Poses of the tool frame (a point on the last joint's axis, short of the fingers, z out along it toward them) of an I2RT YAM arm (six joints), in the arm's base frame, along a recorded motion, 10 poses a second.
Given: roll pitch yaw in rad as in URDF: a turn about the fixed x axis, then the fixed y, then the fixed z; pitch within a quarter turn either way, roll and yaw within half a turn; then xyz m.
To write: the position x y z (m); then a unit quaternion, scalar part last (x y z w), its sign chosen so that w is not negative. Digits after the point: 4 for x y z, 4 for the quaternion.
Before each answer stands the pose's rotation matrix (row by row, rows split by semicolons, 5 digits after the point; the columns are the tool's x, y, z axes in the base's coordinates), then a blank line. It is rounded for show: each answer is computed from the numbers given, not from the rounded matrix.
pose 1, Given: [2.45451 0.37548 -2.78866 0.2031 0.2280 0.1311]
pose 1, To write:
-0.87299 -0.48549 0.04679; -0.32157 0.64505 0.69318; -0.36672 0.59009 -0.71924

[0.2031 0.2280 0.1311 -0.2243 0.8996 0.3566 0.1149]
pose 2, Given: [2.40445 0.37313 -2.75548 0.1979 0.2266 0.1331]
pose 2, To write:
-0.86264 -0.50581 -0.00311; -0.35068 0.59361 0.72433; -0.36453 0.62592 -0.68945

[0.1979 0.2266 0.1331 -0.2415 0.8868 0.3807 0.1019]
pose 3, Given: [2.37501 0.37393 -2.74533 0.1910 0.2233 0.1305]
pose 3, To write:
-0.85876 -0.51176 -0.02503; -0.35930 0.56667 0.74148; -0.36528 0.64574 -0.67051

[0.1910 0.2233 0.1305 -0.2475 0.8798 0.3942 0.0967]
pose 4, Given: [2.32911 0.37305 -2.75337 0.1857 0.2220 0.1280]
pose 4, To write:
-0.86192 -0.50523 -0.04284; -0.35251 0.53636 0.76685; -0.36446 0.67606 -0.64040

[0.1857 0.2220 0.1280 -0.2460 0.8716 0.4139 0.0923]
